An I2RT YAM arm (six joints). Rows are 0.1 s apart.
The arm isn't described. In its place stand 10 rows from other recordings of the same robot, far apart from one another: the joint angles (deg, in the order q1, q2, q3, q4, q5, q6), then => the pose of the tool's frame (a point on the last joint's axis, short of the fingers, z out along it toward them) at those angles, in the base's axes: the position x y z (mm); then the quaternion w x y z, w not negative.
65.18 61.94 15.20 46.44 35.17 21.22 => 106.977 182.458 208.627 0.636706 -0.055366 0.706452 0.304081
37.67 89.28 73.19 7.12 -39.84 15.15 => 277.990 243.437 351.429 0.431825 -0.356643 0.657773 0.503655
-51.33 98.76 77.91 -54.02 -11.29 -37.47 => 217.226 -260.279 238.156 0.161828 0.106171 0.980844 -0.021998
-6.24 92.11 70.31 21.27 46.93 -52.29 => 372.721 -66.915 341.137 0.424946 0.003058 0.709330 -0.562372
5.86 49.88 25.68 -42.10 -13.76 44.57 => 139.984 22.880 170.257 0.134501 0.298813 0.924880 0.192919
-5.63 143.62 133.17 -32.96 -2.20 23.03 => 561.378 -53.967 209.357 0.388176 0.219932 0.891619 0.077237
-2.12 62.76 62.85 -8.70 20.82 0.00 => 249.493 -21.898 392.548 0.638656 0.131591 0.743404 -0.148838
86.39 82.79 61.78 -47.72 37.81 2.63 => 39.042 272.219 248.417 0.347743 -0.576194 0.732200 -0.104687
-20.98 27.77 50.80 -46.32 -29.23 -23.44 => 85.506 -14.170 346.028 0.572228 -0.156051 0.805089 -0.005988
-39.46 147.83 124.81 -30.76 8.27 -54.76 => 426.760 -357.926 125.357 0.160794 -0.103983 0.942534 -0.273794
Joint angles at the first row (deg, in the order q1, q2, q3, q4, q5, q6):
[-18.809, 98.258, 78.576, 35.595, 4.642, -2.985]
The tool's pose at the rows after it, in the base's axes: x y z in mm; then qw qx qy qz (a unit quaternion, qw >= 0):
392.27 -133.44 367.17 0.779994 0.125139 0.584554 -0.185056
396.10 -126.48 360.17 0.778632 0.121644 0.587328 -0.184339
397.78 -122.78 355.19 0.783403 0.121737 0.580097 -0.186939
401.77 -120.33 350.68 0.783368 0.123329 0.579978 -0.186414
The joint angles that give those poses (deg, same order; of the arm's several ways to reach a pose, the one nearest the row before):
[-18.193, 98.789, 76.213, 39.276, 6.935, -3.338]
[-17.057, 99.314, 75.328, 40.426, 7.642, -3.865]
[-16.435, 99.842, 74.357, 42.978, 8.436, -4.216]
[-15.908, 100.717, 74.356, 43.853, 9.051, -4.219]

